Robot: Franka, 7 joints.
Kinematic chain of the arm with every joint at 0, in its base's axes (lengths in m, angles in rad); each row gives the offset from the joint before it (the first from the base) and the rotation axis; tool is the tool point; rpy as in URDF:
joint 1: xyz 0 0 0.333 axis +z
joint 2: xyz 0 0 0 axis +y
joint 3: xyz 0 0 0.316 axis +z
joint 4: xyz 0.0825 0 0 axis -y
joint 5: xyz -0.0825 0 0.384 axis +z
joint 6: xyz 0 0 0 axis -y
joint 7: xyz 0.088 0 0 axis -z
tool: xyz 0 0 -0.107 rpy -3.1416 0 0
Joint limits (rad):
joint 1: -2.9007..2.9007
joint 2: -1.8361..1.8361
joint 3: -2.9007..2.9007
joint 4: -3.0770..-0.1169
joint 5: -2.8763..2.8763
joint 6: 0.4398..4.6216
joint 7: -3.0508..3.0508
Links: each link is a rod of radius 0.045 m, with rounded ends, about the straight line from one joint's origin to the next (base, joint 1, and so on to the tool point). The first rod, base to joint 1, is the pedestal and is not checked.
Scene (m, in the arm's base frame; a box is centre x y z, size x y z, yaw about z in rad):
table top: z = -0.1
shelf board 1: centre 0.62 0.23 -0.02 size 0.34 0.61 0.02 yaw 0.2
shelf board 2: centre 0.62 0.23 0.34 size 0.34 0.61 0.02 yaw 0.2
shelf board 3: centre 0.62 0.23 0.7 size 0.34 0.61 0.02 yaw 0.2
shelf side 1: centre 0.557 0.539 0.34 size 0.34 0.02 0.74 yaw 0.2
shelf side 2: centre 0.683 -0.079 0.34 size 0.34 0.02 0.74 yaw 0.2
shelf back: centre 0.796 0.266 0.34 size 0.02 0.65 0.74 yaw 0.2
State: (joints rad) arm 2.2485 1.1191 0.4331 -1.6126 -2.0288 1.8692 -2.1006
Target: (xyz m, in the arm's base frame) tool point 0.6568 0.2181 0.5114
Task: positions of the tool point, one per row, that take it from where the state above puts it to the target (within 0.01 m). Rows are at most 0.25 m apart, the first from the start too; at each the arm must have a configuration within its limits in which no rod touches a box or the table.
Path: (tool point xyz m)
1: -0.3876 0.5117 0.1172
2: -0.1995 0.5874 0.2327
3: -0.0002 0.5737 0.3422
4: 0.1694 0.4755 0.4317
5: 0.2772 0.3201 0.4899
6: 0.3097 0.1477 0.5114
7: 0.4059 0.1759 0.5185
8: 0.5008 0.1908 0.5197
9: 0.5862 0.2010 0.5181
10: 0.6568 0.2181 0.5114

